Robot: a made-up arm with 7 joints. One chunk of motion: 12 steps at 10 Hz.
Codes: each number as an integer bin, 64 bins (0 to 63) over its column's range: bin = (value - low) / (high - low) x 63, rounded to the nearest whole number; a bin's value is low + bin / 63 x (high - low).
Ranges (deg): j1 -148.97..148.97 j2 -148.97..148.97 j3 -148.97..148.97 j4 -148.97..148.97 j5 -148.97..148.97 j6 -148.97..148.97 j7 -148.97..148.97
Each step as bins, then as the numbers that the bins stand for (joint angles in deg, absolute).
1 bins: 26 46 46 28 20 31 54
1 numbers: -26.01 68.57 68.57 -16.55 -54.39 -2.36 106.41
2 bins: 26 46 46 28 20 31 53
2 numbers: -26.01 68.57 68.57 -16.55 -54.39 -2.36 101.68
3 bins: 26 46 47 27 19 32 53
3 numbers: -26.01 68.57 73.30 -21.28 -59.12 2.36 101.68
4 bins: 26 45 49 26 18 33 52
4 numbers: -26.01 63.84 82.76 -26.01 -63.84 7.09 96.95
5 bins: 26 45 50 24 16 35 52
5 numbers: -26.01 63.84 87.49 -35.47 -73.30 16.55 96.95
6 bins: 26 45 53 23 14 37 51
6 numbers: -26.01 63.84 101.68 -40.20 -82.76 26.01 92.22
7 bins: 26 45 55 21 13 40 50
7 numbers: -26.01 63.84 111.14 -49.66 -87.49 40.20 87.49
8 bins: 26 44 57 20 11 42 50
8 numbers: -26.01 59.12 120.59 -54.39 -96.95 49.66 87.49
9 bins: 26 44 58 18 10 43 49
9 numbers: -26.01 59.12 125.32 -63.84 -101.68 54.39 82.76
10 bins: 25 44 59 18 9 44 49
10 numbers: -30.74 59.12 130.05 -63.84 -106.41 59.12 82.76
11 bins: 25 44 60 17 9 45 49
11 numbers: -30.74 59.12 134.78 -68.57 -106.41 63.84 82.76
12 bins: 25 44 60 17 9 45 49
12 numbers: -30.74 59.12 134.78 -68.57 -106.41 63.84 82.76
